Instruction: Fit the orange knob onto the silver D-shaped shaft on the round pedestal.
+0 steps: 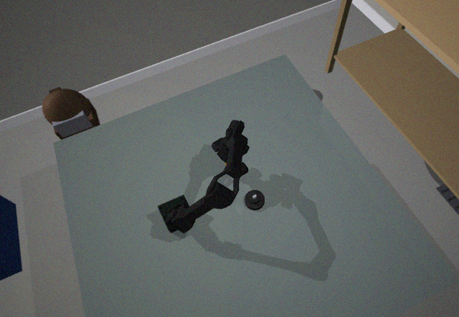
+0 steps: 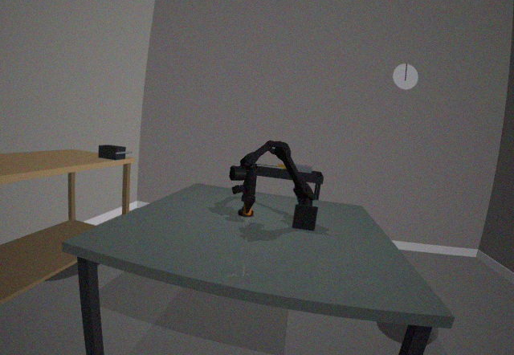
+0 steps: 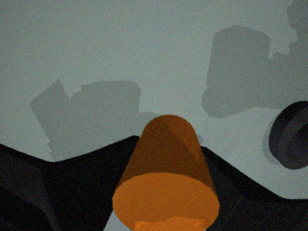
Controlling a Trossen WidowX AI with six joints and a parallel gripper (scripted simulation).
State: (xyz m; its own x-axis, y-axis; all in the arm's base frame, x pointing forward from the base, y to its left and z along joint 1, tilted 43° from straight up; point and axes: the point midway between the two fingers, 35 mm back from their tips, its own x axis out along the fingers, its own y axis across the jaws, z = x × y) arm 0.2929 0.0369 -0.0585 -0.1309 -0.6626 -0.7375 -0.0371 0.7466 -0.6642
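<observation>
My gripper tip is 10 mm short of the dark round pedestal, 160 mm to the left of it and 40 mm above it. The rest, counted from my gripper tip: orange knob 30 mm above.
</observation>
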